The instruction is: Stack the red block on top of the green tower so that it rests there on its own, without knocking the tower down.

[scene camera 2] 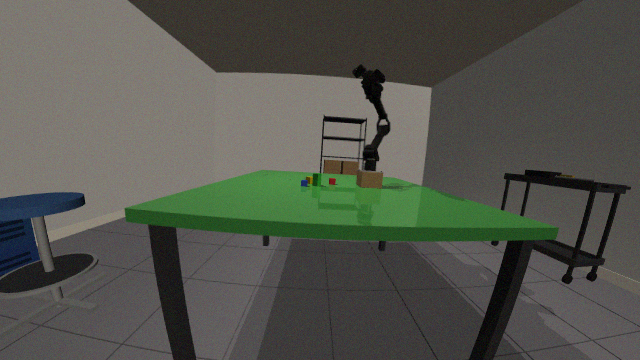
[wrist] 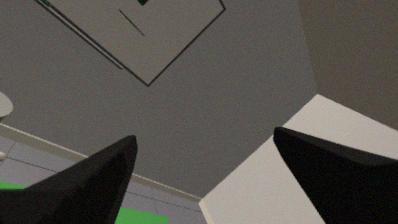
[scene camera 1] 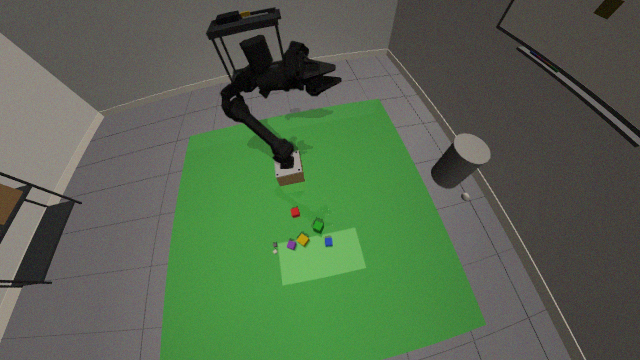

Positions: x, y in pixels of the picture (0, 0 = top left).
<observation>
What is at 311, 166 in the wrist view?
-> The gripper.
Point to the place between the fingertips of the gripper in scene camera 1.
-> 338, 74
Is the gripper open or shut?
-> Open.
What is the gripper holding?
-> Nothing.
</observation>
